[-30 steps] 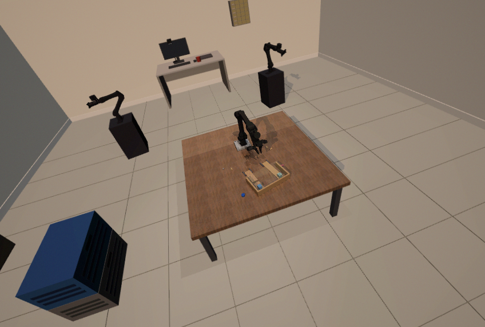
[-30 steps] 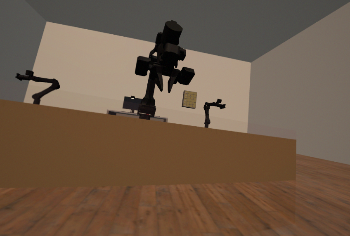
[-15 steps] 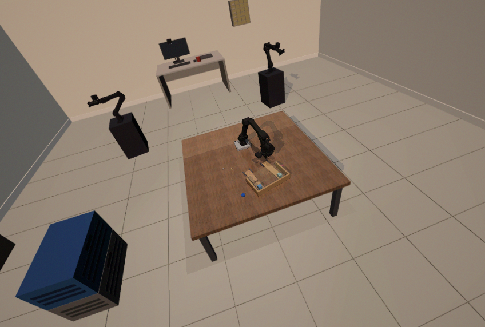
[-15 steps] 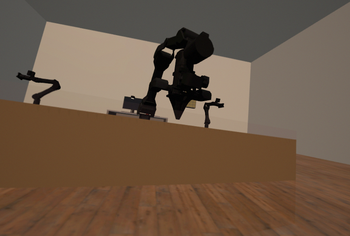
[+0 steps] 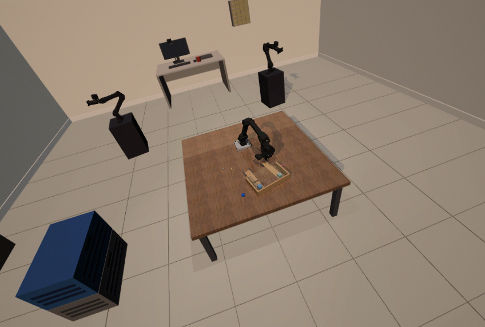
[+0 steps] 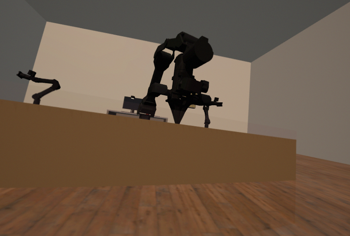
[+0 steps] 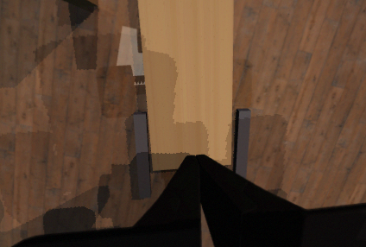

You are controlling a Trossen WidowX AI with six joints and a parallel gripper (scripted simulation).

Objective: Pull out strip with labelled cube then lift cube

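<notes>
The plain strip is 90 mm ahead of my gripper tip, 10 mm to the left of it and 50 mm below it. The rest, counted from my gripper tip: blue item 210 mm ahead, 340 mm to the right, 50 mm below.
</notes>
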